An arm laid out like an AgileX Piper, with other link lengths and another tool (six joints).
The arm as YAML. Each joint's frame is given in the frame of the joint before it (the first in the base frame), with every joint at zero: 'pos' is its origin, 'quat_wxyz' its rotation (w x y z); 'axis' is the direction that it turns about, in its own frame. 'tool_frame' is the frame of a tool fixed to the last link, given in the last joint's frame.
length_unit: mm
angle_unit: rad
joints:
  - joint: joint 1
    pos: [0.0, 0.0, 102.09]
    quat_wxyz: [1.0, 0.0, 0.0, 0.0]
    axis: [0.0, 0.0, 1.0]
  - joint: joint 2
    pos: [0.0, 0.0, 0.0]
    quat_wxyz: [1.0, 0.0, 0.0, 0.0]
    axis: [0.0, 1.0, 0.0]
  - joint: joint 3
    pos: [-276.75, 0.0, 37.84]
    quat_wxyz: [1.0, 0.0, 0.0, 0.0]
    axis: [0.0, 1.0, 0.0]
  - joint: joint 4
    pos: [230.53, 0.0, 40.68]
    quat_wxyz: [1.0, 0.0, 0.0, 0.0]
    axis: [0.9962, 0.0, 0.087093]
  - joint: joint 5
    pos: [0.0, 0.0, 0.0]
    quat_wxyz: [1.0, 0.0, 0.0, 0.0]
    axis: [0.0, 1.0, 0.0]
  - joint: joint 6
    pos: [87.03, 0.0, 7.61]
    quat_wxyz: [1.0, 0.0, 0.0, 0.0]
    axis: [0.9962, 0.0, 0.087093]
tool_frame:
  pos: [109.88, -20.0, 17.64]
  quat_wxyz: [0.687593, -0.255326, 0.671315, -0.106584]
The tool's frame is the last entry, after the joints.
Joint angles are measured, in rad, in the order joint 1, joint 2, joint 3, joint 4, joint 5, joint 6. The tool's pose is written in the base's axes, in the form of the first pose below.
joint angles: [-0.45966, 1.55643, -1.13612, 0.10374, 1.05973, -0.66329]
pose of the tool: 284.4 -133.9 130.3 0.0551 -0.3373 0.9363 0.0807
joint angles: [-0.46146, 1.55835, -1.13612, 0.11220, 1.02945, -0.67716]
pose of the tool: 290.1 -135.9 131.5 0.0665 -0.3414 0.9348 0.0718
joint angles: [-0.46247, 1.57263, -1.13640, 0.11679, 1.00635, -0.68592]
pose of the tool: 294.7 -137.9 128.4 0.0703 -0.3434 0.9340 0.0689
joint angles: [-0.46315, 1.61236, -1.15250, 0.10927, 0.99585, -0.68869]
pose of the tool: 300.2 -142.4 120.5 0.0629 -0.3446 0.9339 0.0709
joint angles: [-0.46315, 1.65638, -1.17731, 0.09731, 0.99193, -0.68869]
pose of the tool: 306.4 -147.6 112.8 0.0534 -0.3459 0.9339 0.0728
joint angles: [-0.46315, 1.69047, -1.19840, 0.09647, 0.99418, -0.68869]
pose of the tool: 311.1 -150.1 106.8 0.0480 -0.3455 0.9339 0.0781
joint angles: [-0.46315, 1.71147, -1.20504, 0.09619, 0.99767, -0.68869]
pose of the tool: 312.2 -150.6 101.2 0.0418 -0.3449 0.9339 0.0845
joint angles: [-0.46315, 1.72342, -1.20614, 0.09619, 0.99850, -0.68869]
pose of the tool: 312.3 -150.7 97.3 0.0379 -0.3443 0.9339 0.0888
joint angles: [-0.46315, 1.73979, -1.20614, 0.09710, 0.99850, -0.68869]
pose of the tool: 312.2 -150.5 91.6 0.0326 -0.3434 0.9338 0.0950
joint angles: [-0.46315, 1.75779, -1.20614, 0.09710, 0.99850, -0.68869]
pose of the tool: 312.0 -150.4 85.4 0.0265 -0.3425 0.9337 0.1015
